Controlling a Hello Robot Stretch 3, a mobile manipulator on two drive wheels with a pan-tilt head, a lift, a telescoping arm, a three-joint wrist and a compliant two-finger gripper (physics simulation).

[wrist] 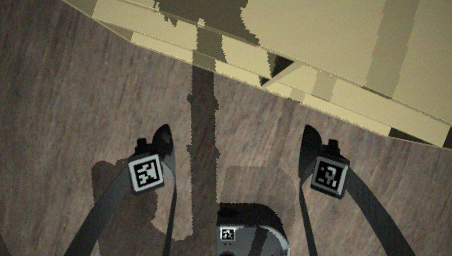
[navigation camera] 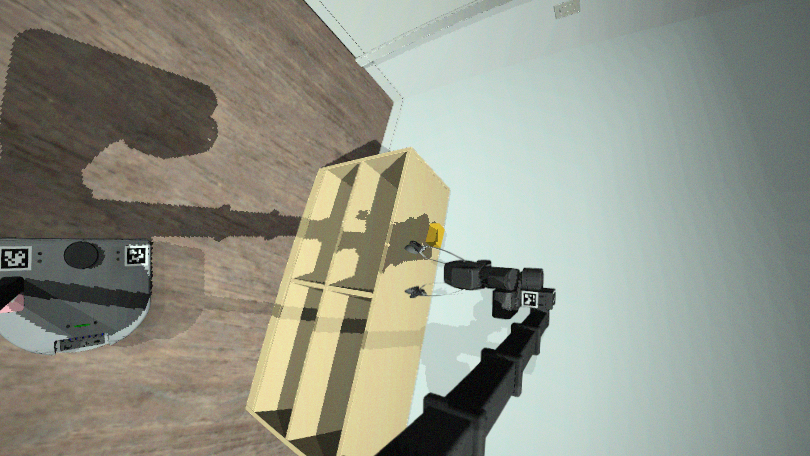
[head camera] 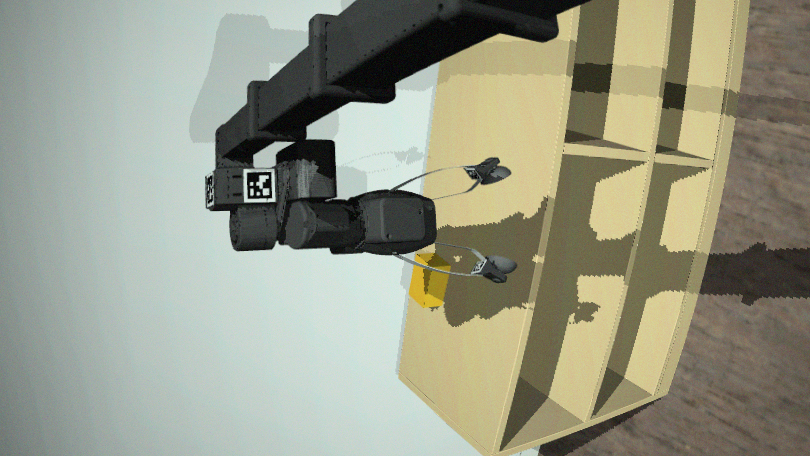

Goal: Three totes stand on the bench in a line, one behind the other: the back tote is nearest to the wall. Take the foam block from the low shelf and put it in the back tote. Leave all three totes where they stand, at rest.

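Seen in the pictures: gripper, fingertip midpoint: (wrist: 236, 142) (navigation camera: 406, 268) (head camera: 508, 219); robot's base, link origin: (wrist: 228, 240) (navigation camera: 82, 253).
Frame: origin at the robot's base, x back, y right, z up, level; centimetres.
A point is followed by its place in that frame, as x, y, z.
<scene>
The yellow foam block (head camera: 429, 291) @[-9.3, 106.3, 64.9] (navigation camera: 434, 233) @[-8.1, 105.7, 64.6] stands on the top board of the low wooden shelf (head camera: 453, 368) @[-25.3, 104.7, 61.0] (navigation camera: 396, 368) @[43.7, 83.8, 61.1] (wrist: 310, 30) @[15.2, 78.0, 61.0], near its wall-side edge. My gripper (head camera: 498, 219) @[2.2, 61.8, 81.2] (navigation camera: 414, 269) @[2.2, 61.8, 81.2] (wrist: 236, 142) @[2.2, 61.8, 81.2] is open, with no object between its fingers. It hangs above the shelf, its fingers pointing away from the wall. In the head view one finger's strip crosses in front of the block, and the fingertips lie past it toward the shelf's open front. The block does not show in the wrist view. The three totes and the bench do not show in these views.
The shelf has open compartments with dividers facing the room, and its back is by the pale wall (head camera: 141, 283) @[-5.0, 123.2, 119.3] (navigation camera: 651, 226) @[-10.1, 125.0, 144.4]. My arm (head camera: 362, 73) @[8.6, 31.5, 115.7] (navigation camera: 464, 390) @[8.6, 25.1, 114.1] reaches along the wall side. My base (navigation camera: 113, 277) @[6.3, 7.4, 16.0] (wrist: 245, 245) @[7.4, 8.0, 16.0] stands on the wooden floor in front of the shelf.
</scene>
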